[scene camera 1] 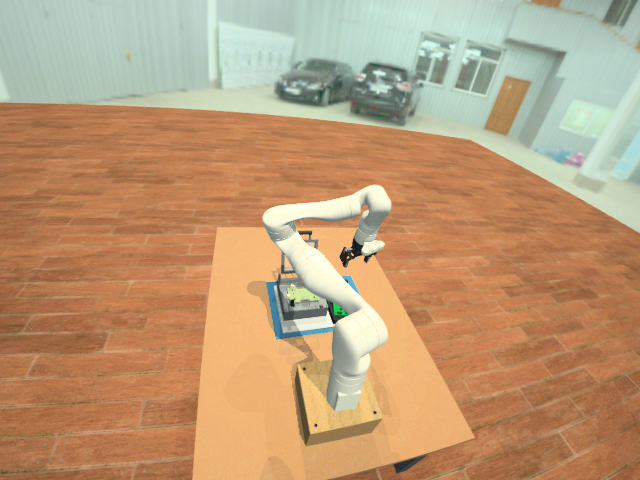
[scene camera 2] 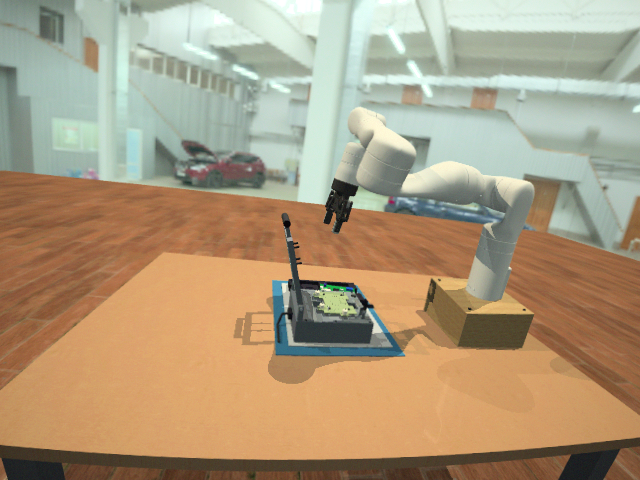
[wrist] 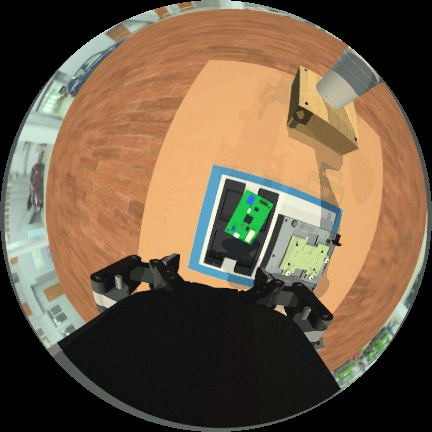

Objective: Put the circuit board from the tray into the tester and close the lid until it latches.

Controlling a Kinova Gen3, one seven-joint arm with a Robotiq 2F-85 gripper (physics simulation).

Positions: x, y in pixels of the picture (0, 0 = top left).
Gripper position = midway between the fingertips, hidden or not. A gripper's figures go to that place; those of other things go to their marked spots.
Scene:
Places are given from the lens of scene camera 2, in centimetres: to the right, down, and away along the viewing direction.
my gripper [scene camera 2: 330, 228]: 3, -4, 92
pale green bed plate [scene camera 2: 334, 302]: 4, 16, 77

